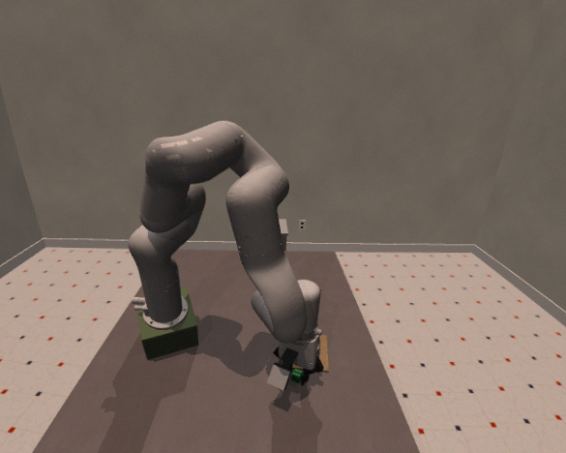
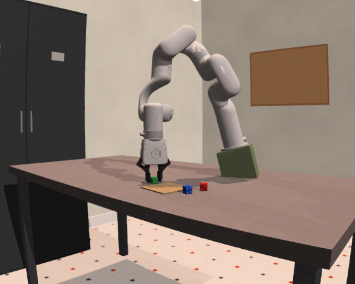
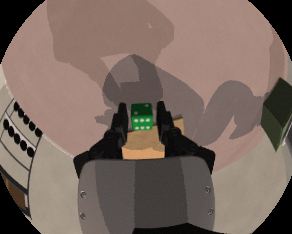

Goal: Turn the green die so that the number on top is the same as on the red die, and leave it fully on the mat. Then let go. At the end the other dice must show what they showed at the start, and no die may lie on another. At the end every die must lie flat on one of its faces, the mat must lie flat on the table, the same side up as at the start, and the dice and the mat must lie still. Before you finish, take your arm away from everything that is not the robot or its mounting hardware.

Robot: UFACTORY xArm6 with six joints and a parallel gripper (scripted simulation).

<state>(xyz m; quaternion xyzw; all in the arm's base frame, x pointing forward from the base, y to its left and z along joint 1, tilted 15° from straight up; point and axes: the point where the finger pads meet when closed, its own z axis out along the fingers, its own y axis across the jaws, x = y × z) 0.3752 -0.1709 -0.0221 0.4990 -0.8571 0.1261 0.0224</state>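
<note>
Right now my hand is 10 mm above the green die. From my hand the other things lie so: red die 230 mm to the left, 10 mm below, 10 mm behind; then tan mat 100 mm to the left, 40 mm ahead, 20 mm below; then blue die 210 mm to the left, 60 mm ahead, 10 mm below.
</note>
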